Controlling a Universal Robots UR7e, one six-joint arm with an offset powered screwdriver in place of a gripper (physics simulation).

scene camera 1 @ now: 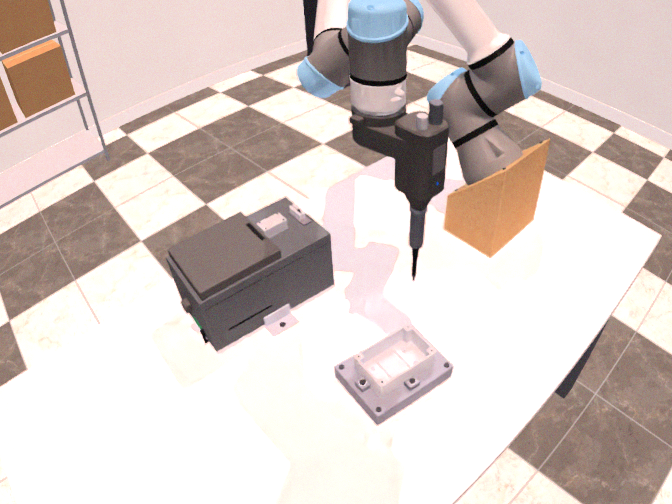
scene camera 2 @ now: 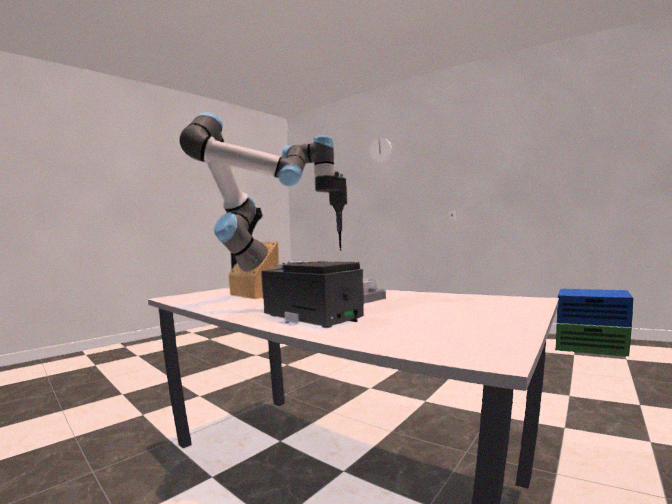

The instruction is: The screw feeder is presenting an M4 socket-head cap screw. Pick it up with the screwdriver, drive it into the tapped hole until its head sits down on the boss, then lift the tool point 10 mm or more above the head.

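My screwdriver (scene camera 1: pixel 414 277) (scene camera 2: pixel 340 249) points straight down, with its bit tip in the air between the screw feeder and the housing, clear of both. The tip is too small to tell whether a screw sits on it. The dark screw feeder (scene camera 1: pixel 271 284) (scene camera 2: pixel 295 292) stands on the table; its small light outlet (scene camera 1: pixel 299 213) is at the far right end of its top in scene camera 1. A pale open-topped housing (scene camera 1: pixel 402 373) (scene camera 2: pixel 370 284) sits on a grey base plate (scene camera 1: pixel 388 400) (scene camera 2: pixel 375 295). Small bosses with dark centres stand beside it; which holds the tapped hole is unclear.
The arm's wooden mount (scene camera 1: pixel 491 211) (scene camera 2: pixel 244 283) stands at the back of the table (scene camera 1: pixel 597 238) (scene camera 2: pixel 445 325). A small bracket (scene camera 1: pixel 281 322) (scene camera 2: pixel 291 317) is at the feeder's foot. Blue and green crates (scene camera 2: pixel 594 308) are stacked beyond the table. A shelf rack (scene camera 1: pixel 82 92) stands at the left.
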